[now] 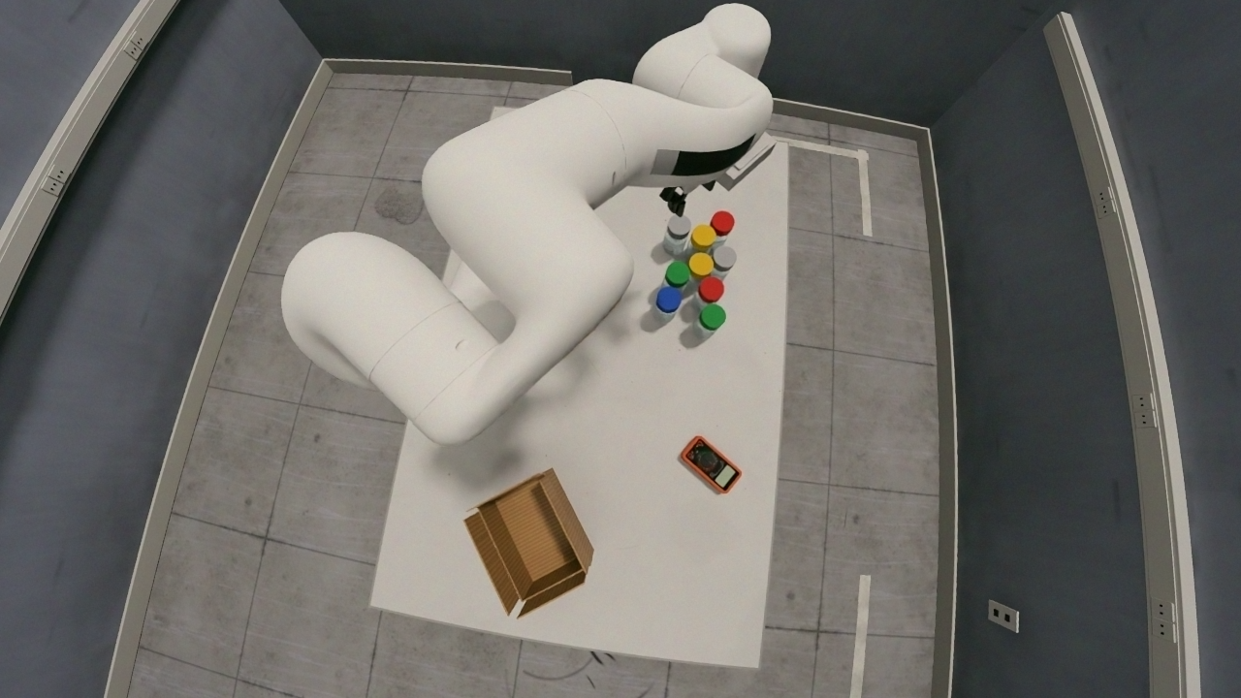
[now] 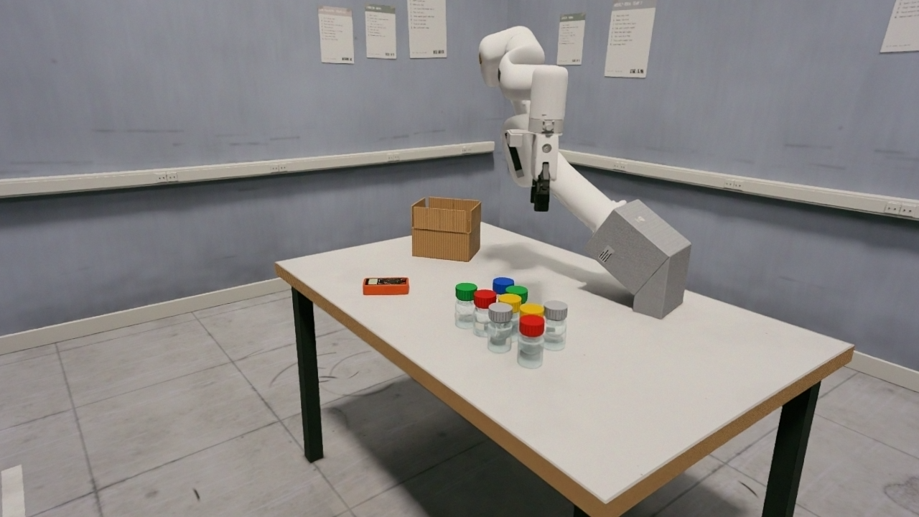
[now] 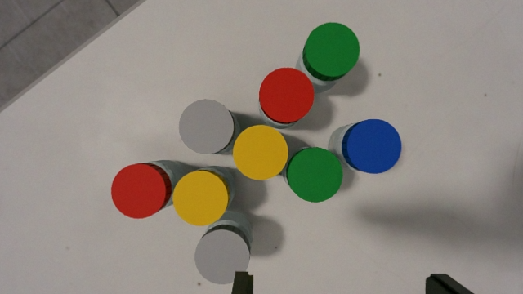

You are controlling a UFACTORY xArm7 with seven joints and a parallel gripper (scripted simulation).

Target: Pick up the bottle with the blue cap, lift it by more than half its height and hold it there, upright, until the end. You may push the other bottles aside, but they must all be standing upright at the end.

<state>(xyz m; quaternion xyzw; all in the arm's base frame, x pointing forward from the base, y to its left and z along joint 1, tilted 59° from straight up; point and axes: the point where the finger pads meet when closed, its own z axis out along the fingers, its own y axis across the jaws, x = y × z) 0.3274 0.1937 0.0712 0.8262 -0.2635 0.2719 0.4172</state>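
The blue-capped bottle lies 10 cm to the right of my hand and 29 cm below it. The rest, counted from my hand: orange multimeter: 12 cm ahead, 46 cm to the right, 32 cm below.
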